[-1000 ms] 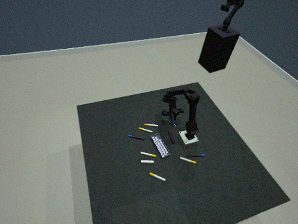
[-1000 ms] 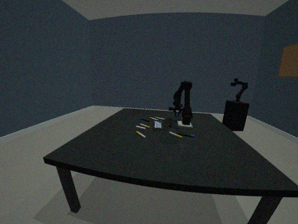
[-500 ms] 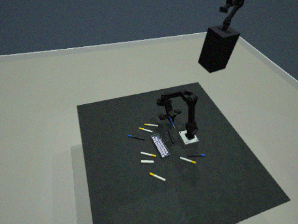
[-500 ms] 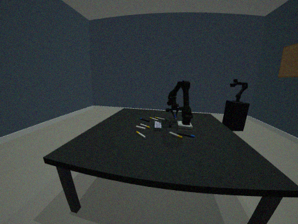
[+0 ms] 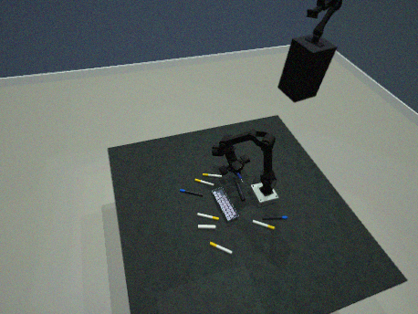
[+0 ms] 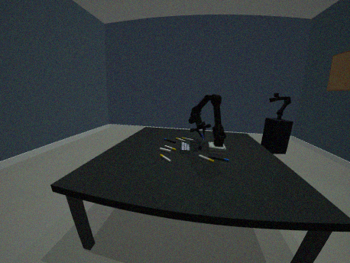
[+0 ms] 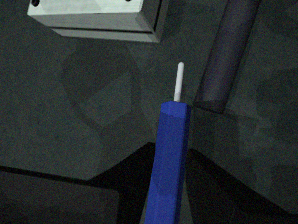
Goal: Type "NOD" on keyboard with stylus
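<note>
Now: the thin white tip 50 mm to the left of my gripper tip and 10 mm below it. From my gripper tip the other things lie so: blue stylus (10 mm to the left).
</note>
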